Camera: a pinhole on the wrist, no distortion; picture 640 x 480 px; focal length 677.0 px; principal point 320.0 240.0 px. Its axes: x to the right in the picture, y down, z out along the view. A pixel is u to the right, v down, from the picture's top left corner.
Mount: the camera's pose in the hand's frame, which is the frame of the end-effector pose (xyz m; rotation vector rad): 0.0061 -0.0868 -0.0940 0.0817 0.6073 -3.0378
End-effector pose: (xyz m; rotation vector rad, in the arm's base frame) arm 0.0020 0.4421 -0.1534 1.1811 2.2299 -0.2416
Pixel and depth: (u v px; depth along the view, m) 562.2 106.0 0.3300
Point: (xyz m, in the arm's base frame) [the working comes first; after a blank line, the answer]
In the camera's frame: 0.1181 -0.0653 0.3300

0.0271 0.1646 -0.2795
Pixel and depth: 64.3 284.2 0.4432
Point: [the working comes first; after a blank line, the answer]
In the camera's frame: -0.1674 0.0289 0.4432

-0.1557 0.2545 -0.5278
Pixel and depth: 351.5 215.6 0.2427
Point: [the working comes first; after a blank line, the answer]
In the camera's frame: 0.0113 -0.0087 0.2427

-0.0736 0.2741 -0.2701
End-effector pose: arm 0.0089 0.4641 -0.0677 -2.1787 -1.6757 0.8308
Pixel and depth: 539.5 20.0 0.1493
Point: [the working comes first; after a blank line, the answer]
In the camera's frame: 0.0484 -0.0485 0.1493

-0.1145 0.4378 -0.0470
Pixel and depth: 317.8 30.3 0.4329
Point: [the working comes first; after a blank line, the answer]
In the camera's frame: -0.0014 -0.1341 0.4329

-0.3062 0.4391 -0.2783
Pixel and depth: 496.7 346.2 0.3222
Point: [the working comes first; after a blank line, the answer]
In the camera's frame: 0.0841 0.0505 0.3222

-0.3169 0.4334 -0.0470
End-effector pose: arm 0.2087 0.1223 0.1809 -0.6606 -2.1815 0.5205
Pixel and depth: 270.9 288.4 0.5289
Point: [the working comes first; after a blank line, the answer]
In the camera's frame: -0.0384 0.0378 0.5289

-0.1940 -0.1732 0.1414
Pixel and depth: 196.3 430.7 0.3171
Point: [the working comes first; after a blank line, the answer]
In the camera's frame: -0.0579 0.0893 0.3171

-0.0353 -0.0953 0.2704
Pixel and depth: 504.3 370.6 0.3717
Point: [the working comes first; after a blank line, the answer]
In the camera's frame: 0.1012 0.0717 0.3717

0.0155 -0.2084 0.1552
